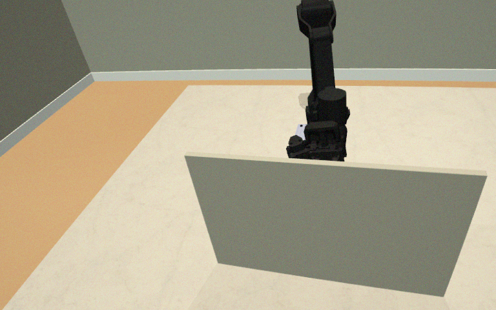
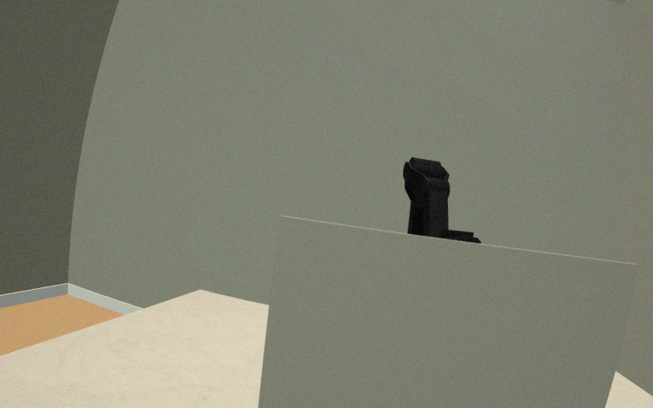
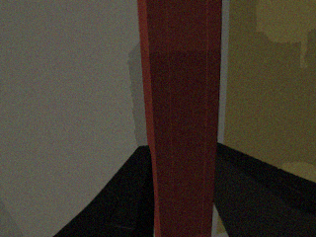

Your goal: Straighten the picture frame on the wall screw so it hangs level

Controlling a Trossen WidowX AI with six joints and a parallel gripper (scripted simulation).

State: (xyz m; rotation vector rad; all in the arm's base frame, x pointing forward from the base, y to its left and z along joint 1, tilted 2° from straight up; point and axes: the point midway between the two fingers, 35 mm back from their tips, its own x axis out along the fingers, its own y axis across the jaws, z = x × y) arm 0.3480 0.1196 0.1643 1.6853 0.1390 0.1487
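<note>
The picture frame lies 1 cm to the left of my gripper tip and 5 cm below it. Also, from my gripper tip: wall board: 1 cm ahead, 7 cm below.
</note>
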